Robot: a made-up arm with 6 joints. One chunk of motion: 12 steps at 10 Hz.
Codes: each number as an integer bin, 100 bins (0 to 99) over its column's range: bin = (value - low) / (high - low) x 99, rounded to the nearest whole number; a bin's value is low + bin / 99 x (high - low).
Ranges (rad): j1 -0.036..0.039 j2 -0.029..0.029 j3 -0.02..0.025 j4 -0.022..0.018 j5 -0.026..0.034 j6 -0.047..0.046
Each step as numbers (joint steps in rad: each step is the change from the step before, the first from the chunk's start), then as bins.
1 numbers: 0.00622 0.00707 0.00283 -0.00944 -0.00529 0.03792
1 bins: 56 62 50 31 34 90
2 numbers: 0.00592 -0.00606 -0.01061 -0.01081 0.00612 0.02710
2 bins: 55 39 21 28 53 79
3 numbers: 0.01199 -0.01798 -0.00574 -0.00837 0.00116 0.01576
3 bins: 63 19 31 34 45 67
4 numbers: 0.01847 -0.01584 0.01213 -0.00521 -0.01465 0.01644
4 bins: 72 22 71 42 19 68
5 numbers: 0.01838 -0.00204 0.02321 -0.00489 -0.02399 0.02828
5 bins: 72 46 95 42 3 80
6 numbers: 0.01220 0.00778 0.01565 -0.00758 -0.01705 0.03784
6 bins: 64 63 78 36 15 90
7 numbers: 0.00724 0.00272 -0.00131 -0.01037 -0.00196 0.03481
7 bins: 57 54 41 29 40 87
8 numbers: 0.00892 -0.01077 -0.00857 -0.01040 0.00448 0.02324
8 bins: 59 31 25 29 50 75
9 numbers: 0.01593 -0.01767 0.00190 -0.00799 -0.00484 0.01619
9 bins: 69 19 48 35 35 67
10 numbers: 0.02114 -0.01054 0.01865 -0.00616 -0.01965 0.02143
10 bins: 75 32 85 39 10 73
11 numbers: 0.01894 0.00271 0.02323 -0.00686 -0.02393 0.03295
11 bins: 73 54 95 37 3 85
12 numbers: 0.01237 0.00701 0.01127 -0.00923 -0.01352 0.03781
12 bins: 64 61 69 32 21 90
